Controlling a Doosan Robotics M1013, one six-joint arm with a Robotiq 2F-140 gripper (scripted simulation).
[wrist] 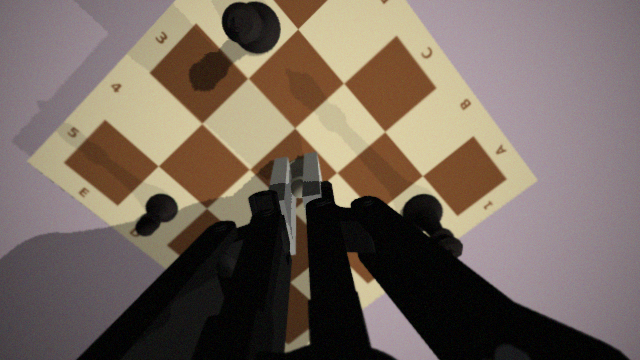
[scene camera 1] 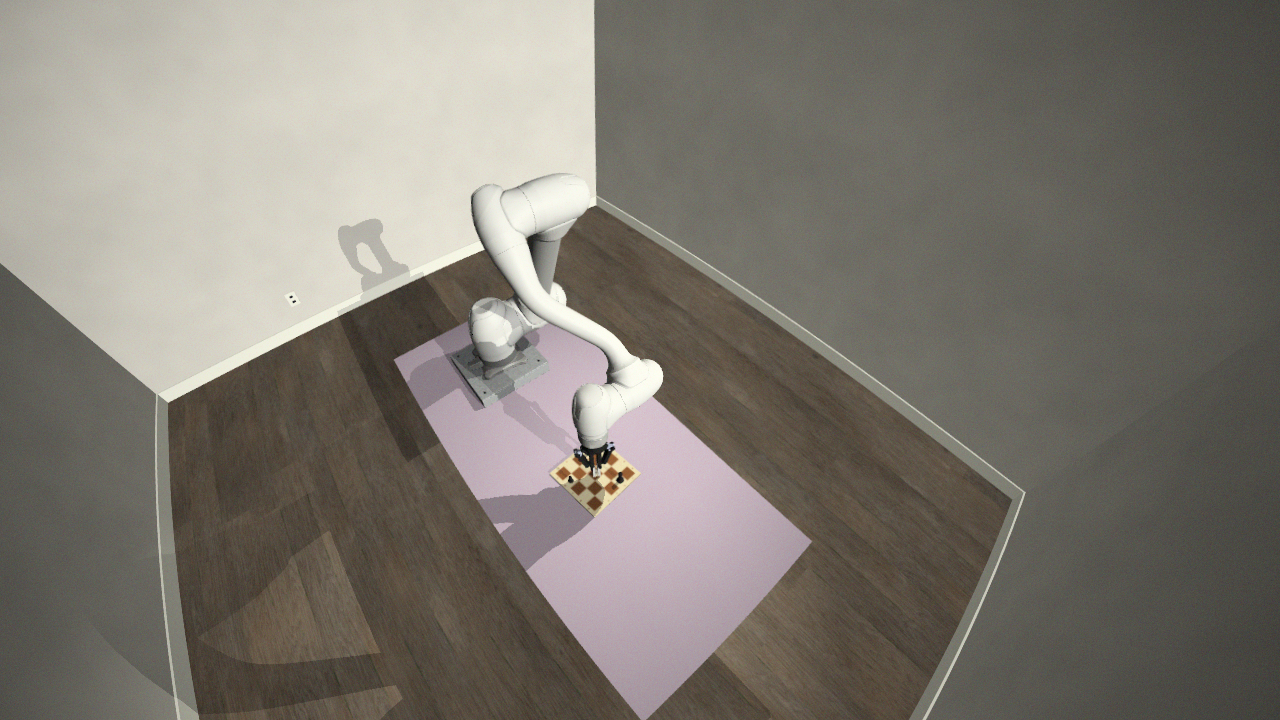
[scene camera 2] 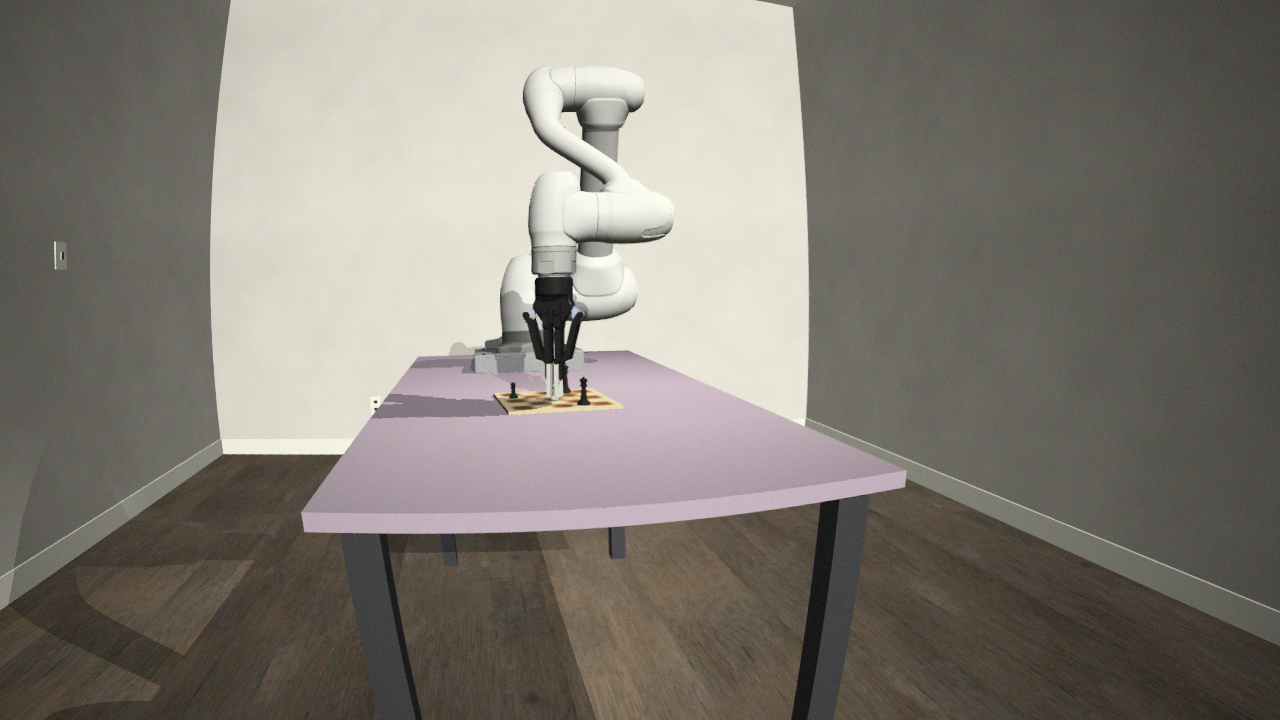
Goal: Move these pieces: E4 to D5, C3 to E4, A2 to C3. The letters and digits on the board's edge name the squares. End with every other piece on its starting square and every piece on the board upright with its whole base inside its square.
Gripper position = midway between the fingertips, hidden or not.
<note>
In view: my gripper [scene camera 2: 555, 396], a black pawn [wrist: 160, 208] and a small chessboard [scene camera 1: 594, 493].
The small chessboard also shows in the wrist view [wrist: 187, 112] and in scene camera 2 [scene camera 2: 533, 402]. My gripper shows as well in the wrist view [wrist: 300, 176].
</note>
